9 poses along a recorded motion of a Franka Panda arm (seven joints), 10 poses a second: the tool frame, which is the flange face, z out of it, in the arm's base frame.
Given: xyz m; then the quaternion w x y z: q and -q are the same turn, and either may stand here.
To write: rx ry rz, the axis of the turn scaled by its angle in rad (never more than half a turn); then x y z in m. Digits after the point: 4 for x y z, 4 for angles.
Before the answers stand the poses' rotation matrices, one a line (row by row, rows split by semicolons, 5 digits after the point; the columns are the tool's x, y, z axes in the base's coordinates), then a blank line. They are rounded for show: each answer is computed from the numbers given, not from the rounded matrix.
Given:
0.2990, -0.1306, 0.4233, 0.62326, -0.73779, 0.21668, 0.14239
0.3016, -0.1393, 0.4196, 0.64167, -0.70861, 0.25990, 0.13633
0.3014, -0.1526, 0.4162, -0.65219, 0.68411, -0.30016, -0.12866
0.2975, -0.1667, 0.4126, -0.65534, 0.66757, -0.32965, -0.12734
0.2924, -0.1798, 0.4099, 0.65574, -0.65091, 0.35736, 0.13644
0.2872, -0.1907, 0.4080, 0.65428, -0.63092, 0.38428, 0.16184
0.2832, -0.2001, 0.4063, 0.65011, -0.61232, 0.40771, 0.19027
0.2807, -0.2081, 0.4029, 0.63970, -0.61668, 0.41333, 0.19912
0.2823, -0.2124, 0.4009, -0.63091, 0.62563, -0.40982, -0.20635
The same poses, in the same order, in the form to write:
0.86555 -0.49721 0.05999; -0.14223 -0.12920 0.98136; -0.48020 -0.85795 -0.18255
0.82773 -0.54329 0.14033; -0.19338 -0.04143 0.98025; -0.52675 -0.83852 -0.13935
0.78670 -0.57850 0.21549; -0.24286 0.03089 0.96957; -0.56755 -0.81510 -0.11620
0.75023 -0.60703 0.26205; -0.27323 0.07627 0.95892; -0.60208 -0.79101 -0.10863
0.70736 -0.64416 0.29105; -0.28628 0.11540 0.95117; -0.64629 -0.75614 -0.10278
0.65228 -0.69667 0.29864; -0.27312 0.15150 0.94998; -0.70707 -0.70121 -0.09146
0.59514 -0.74668 0.29710; -0.25190 0.17773 0.95129; -0.76312 -0.64100 -0.08232
0.57902 -0.76454 0.28323; -0.25503 0.16011 0.95358; -0.77440 -0.62438 -0.10227
0.57893 -0.77317 0.25892; -0.25242 0.13201 0.95857; -0.77532 -0.62030 -0.11874

-1.6942, 0.4976, 0.3270, 0.2990, -0.1306, 0.4233
-1.6152, 0.5924, 0.3107, 0.3016, -0.1393, 0.4196
-1.5528, 0.6813, 0.2920, 0.3014, -0.1526, 0.4162
-1.5134, 0.7473, 0.2887, 0.2975, -0.1667, 0.4126
-1.4754, 0.8100, 0.3093, 0.2924, -0.1798, 0.4099
-1.4309, 0.8715, 0.3670, 0.2872, -0.1907, 0.4080
-1.3910, 0.9262, 0.4322, 0.2832, -0.2001, 0.4063
-1.4068, 0.9429, 0.4542, 0.2807, -0.2081, 0.4029
-1.4322, 0.9382, 0.4724, 0.2823, -0.2124, 0.4009

